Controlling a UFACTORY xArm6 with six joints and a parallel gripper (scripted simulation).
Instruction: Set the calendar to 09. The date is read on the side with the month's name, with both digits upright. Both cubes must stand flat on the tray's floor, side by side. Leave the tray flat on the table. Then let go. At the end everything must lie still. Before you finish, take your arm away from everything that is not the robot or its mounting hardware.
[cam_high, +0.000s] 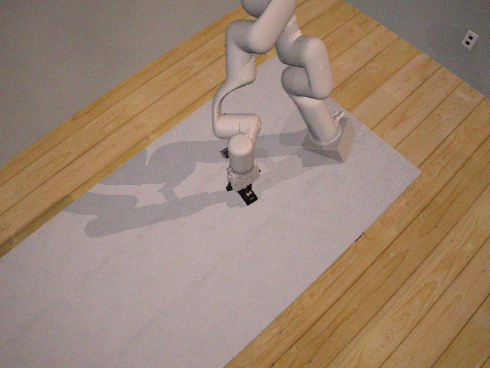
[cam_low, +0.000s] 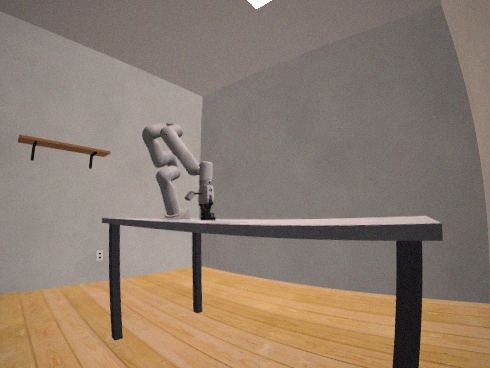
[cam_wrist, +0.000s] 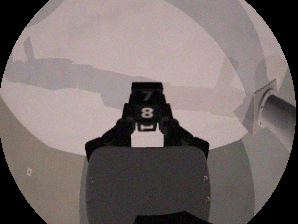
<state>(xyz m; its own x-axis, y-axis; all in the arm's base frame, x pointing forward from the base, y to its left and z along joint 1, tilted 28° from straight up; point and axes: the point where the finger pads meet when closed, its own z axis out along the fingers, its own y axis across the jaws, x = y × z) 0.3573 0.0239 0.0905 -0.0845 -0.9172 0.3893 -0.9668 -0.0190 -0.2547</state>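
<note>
My hand is 10 mm above the black date cube. From my hand the other things lie so: black cube (30 mm to the left, 10 mm below).
</note>
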